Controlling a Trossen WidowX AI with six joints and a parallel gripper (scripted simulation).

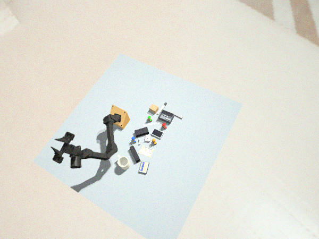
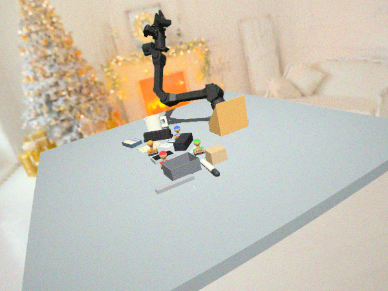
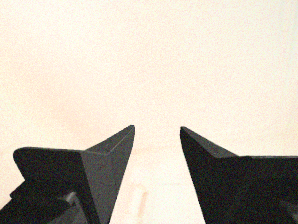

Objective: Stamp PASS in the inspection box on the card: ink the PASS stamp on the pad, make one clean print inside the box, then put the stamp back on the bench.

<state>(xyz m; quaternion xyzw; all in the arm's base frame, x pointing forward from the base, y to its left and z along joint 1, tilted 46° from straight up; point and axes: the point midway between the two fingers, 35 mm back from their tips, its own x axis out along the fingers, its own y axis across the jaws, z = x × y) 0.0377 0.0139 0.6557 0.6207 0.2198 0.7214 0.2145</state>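
The green-knobbed stamp is 270 mm ahead of my gripper tip, 570 mm to the left of it and 570 mm below it. The rest, counted from my gripper tip: black bar 290 mm ahead, 250 mm to the left, 570 mm below; then blue-knobbed stamp 230 mm ahead, 350 mm to the left, 570 mm below; then white mug 240 mm ahead, 150 mm to the left, 550 mm below.
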